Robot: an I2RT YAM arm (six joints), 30 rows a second.
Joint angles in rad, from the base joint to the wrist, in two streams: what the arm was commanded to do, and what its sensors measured. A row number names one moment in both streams.
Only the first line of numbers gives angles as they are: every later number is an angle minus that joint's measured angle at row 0.
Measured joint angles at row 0:
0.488 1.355 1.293 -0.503 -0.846 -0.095
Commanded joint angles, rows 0 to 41:
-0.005 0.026 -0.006 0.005 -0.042 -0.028
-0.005 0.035 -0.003 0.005 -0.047 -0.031
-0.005 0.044 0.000 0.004 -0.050 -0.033
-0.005 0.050 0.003 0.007 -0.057 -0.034
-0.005 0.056 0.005 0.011 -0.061 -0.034
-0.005 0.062 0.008 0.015 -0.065 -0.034
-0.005 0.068 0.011 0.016 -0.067 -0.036
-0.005 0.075 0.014 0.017 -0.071 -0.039
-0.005 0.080 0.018 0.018 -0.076 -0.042
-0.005 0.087 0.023 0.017 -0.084 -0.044
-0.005 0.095 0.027 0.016 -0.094 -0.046
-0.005 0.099 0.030 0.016 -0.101 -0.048
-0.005 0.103 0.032 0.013 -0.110 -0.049
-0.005 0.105 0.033 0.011 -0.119 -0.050
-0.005 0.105 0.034 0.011 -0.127 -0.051
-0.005 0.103 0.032 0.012 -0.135 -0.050
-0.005 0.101 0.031 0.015 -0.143 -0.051
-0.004 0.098 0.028 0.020 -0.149 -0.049
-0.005 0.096 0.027 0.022 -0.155 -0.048
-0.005 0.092 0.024 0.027 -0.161 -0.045
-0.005 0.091 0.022 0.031 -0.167 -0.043
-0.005 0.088 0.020 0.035 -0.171 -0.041
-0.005 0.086 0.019 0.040 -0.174 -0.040
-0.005 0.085 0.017 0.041 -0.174 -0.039
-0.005 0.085 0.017 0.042 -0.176 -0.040
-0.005 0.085 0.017 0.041 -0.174 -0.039
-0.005 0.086 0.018 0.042 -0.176 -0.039
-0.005 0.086 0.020 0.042 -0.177 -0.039
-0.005 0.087 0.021 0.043 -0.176 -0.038
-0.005 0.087 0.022 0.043 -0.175 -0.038
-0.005 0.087 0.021 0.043 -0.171 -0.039
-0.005 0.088 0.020 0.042 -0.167 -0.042
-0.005 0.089 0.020 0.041 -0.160 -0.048
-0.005 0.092 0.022 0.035 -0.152 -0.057
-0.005 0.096 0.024 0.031 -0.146 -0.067
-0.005 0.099 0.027 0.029 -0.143 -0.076
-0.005 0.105 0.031 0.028 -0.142 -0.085
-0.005 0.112 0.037 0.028 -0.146 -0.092
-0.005 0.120 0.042 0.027 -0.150 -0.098
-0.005 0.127 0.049 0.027 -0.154 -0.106
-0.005 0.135 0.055 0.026 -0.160 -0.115
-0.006 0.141 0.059 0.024 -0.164 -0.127
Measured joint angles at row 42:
0.000 0.120 0.018 0.036 -0.145 -0.091
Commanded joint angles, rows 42 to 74:
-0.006 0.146 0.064 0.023 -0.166 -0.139
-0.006 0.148 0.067 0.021 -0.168 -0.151
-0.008 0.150 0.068 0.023 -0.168 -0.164
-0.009 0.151 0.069 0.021 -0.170 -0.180
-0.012 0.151 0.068 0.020 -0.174 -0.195
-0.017 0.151 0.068 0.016 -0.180 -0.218
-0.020 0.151 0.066 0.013 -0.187 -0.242
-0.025 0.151 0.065 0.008 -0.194 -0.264
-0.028 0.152 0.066 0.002 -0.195 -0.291
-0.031 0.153 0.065 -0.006 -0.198 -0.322
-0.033 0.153 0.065 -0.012 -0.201 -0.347
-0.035 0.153 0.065 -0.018 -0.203 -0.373
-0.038 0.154 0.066 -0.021 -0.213 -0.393
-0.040 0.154 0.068 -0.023 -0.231 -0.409
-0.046 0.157 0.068 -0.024 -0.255 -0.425
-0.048 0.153 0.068 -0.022 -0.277 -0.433
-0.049 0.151 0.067 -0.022 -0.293 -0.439
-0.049 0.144 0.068 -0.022 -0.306 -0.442
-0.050 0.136 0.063 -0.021 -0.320 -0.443
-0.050 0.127 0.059 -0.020 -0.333 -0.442
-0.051 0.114 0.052 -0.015 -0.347 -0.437
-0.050 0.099 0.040 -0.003 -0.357 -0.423
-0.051 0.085 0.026 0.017 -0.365 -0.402
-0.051 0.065 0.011 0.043 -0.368 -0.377
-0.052 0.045 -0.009 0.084 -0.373 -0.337
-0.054 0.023 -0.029 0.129 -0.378 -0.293
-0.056 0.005 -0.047 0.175 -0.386 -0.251
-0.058 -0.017 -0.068 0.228 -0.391 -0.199
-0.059 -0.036 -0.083 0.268 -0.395 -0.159
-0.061 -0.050 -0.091 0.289 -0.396 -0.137
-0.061 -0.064 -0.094 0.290 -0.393 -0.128
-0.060 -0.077 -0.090 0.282 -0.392 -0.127
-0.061 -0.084 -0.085 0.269 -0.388 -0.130
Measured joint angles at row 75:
-0.057 -0.056 -0.092 0.210 -0.363 -0.202
